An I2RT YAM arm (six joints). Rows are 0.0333 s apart.
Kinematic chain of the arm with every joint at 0, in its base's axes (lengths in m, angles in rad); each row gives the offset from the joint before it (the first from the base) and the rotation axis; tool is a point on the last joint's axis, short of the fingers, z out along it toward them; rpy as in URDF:
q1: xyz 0 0 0.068 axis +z
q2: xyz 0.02 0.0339 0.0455 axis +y
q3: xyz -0.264 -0.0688 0 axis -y
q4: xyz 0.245 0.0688 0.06 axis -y
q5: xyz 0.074 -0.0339 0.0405 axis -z
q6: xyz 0.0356 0 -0.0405 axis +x
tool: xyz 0 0 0 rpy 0 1.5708 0
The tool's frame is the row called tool.
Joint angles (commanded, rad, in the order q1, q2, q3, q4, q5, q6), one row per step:
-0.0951 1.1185 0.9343 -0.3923 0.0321 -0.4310
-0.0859 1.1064 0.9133 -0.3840 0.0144 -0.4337
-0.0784 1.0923 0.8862 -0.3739 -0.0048 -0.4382
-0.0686 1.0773 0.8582 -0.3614 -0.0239 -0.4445
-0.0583 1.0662 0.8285 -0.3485 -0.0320 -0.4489
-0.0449 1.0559 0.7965 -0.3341 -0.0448 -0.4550
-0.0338 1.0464 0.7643 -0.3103 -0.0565 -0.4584
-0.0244 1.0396 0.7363 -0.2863 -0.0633 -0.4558
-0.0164 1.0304 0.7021 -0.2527 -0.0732 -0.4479
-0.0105 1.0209 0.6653 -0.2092 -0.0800 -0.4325
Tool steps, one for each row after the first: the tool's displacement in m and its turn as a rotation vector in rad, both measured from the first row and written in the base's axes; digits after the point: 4 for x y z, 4 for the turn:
-0.0025 0.0031 -0.0037 0.0074 0.0000 0.0255
-0.0056 0.0059 -0.0090 0.0144 0.0024 0.0515
-0.0088 0.0092 -0.0141 0.0196 0.0025 0.0808
-0.0115 0.0121 -0.0207 0.0209 0.0081 0.1002
-0.0143 0.0159 -0.0282 0.0236 0.0152 0.1276
-0.0165 0.0189 -0.0350 0.0270 0.0139 0.1503
-0.0181 0.0214 -0.0410 0.0325 0.0108 0.1640
-0.0201 0.0236 -0.0478 0.0436 0.0017 0.1761
-0.0220 0.0252 -0.0544 0.0586 -0.0149 0.1797

